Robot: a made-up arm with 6 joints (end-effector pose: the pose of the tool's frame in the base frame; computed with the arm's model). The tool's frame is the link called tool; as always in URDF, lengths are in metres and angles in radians. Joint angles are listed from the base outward.
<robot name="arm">
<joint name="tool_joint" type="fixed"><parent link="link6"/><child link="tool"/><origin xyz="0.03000 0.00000 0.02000" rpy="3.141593 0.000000 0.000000"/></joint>
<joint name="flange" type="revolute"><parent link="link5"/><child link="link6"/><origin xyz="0.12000 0.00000 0.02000"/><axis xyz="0.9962 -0.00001 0.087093"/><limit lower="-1.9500" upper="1.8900" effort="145" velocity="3.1"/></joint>
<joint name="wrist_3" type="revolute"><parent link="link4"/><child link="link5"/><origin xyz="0.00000 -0.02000 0.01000"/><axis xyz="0.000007 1 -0.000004"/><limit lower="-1.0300" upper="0.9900" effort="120" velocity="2.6"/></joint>
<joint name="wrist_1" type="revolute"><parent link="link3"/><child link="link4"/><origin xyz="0.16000 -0.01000 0.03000"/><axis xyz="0.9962 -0.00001 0.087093"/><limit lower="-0.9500" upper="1.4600" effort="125" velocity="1.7"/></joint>
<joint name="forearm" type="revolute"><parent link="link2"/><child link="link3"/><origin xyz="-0.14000 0.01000 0.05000"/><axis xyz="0.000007 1 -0.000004"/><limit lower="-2.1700" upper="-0.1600" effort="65" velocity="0.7"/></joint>
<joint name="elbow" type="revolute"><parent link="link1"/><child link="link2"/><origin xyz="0.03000 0.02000 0.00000"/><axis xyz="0.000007 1 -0.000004"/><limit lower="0.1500" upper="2.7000" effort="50" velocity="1.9"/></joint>
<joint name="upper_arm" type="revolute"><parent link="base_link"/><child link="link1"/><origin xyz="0.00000 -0.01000 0.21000"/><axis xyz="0 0 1"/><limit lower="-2.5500" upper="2.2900" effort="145" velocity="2.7"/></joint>
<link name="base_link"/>
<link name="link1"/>
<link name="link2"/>
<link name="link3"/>
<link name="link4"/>
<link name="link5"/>
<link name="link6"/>
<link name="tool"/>
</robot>
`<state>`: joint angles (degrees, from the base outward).
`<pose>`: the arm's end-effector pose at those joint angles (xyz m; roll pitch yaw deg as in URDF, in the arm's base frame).
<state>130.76 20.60 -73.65 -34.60 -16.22 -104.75</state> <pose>-0.0538 -0.0241 0.6021 21.26 -74.19 152.46</pose>
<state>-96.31 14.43 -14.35 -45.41 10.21 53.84</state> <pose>-0.0263 -0.2274 0.3620 -171.34 7.21 -102.82</pose>
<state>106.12 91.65 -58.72 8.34 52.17 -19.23</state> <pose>-0.0997 0.2644 0.1480 -149.64 82.46 151.32</pose>
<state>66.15 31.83 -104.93 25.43 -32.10 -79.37</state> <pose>-0.0195 -0.1196 0.6279 -105.18 -67.31 -63.09</pose>
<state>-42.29 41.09 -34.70 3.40 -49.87 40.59</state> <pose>0.1386 -0.1626 0.4890 -137.95 -44.76 -41.17</pose>
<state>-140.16 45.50 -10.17 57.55 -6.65 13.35</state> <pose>-0.2157 -0.1401 0.2087 -109.66 28.40 -141.17</pose>
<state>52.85 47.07 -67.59 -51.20 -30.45 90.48</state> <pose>0.0568 0.1826 0.5661 -160.00 -36.47 86.75</pose>
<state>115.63 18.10 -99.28 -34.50 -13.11 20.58</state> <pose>0.0329 -0.1662 0.6122 57.09 -83.43 -135.37</pose>
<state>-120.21 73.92 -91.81 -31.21 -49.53 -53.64</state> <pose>-0.0322 -0.2380 0.5817 68.33 -60.57 -80.28</pose>
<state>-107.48 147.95 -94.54 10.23 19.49 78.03</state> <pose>-0.1212 -0.3574 -0.0035 -72.65 66.36 -86.14</pose>
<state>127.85 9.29 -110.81 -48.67 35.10 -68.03</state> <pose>0.1239 -0.1184 0.5736 145.67 -59.18 48.54</pose>
